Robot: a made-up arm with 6 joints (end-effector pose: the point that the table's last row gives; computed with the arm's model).
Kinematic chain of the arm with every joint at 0, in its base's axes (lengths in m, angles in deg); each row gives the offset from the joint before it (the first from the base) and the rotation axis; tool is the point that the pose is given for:
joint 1: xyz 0 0 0.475 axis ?
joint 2: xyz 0 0 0 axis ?
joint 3: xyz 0 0 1.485 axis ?
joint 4: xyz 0 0 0 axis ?
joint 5: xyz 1.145 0 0 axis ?
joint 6: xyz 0 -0.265 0 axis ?
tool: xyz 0 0 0
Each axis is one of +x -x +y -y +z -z.
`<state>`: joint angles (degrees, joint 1 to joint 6).
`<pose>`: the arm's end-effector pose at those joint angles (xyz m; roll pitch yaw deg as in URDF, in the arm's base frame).
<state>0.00 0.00 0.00 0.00 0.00 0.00</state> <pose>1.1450 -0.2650 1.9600 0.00 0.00 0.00</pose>
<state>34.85 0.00 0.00 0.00 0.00 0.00</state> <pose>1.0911 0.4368 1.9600 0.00 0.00 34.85</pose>
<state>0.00 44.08 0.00 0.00 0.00 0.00</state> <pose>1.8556 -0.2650 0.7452 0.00 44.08 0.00</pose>
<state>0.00 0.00 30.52 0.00 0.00 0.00</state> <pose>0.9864 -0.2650 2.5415 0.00 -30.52 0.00</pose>
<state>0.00 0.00 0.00 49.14 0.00 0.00</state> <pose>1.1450 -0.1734 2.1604 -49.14 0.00 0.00</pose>
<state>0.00 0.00 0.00 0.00 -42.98 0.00</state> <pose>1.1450 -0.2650 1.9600 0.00 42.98 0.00</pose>
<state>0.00 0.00 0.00 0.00 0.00 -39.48</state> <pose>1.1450 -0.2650 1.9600 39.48 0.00 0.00</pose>
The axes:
joint 1: +z
joint 2: +y
joint 3: -y
joint 4: -x
joint 5: -y
joint 6: -x

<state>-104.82 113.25 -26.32 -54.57 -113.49 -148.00</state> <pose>-0.2388 -0.3018 -0.6894 23.97 -41.54 -11.65</pose>
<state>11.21 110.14 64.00 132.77 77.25 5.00</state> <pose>2.2484 0.6291 -0.7271 -45.32 38.17 125.60</pose>
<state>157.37 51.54 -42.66 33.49 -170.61 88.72</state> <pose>-1.0455 0.6753 0.2460 69.75 -83.68 32.20</pose>
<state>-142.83 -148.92 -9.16 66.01 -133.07 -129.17</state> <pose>1.3669 1.1716 -0.2420 174.73 12.38 174.07</pose>
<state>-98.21 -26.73 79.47 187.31 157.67 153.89</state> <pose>0.3965 0.9077 2.9103 29.38 51.55 -102.67</pose>
